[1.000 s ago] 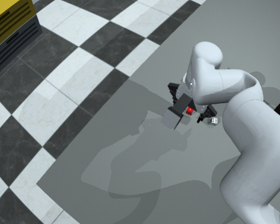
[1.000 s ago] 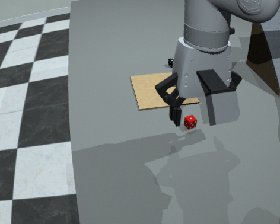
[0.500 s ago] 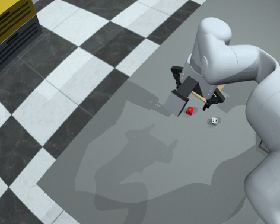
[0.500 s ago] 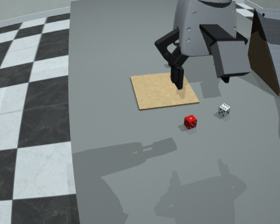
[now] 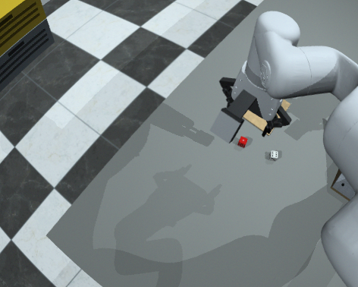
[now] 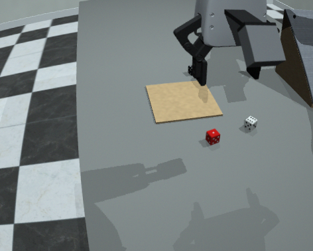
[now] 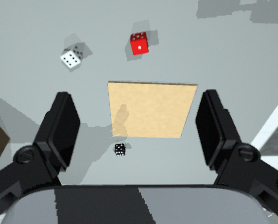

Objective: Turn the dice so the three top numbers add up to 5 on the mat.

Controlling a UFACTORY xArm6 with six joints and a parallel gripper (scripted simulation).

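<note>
Right now my hand is 3 cm to the left of the red die and 15 cm above it. From my hand the other things lie so: white die: 8 cm behind, 5 cm to the right, 15 cm below; then tan mat: 4 cm ahead, 16 cm to the right, 16 cm below; then black die: 1 cm behind, 28 cm to the right, 15 cm below.
</note>
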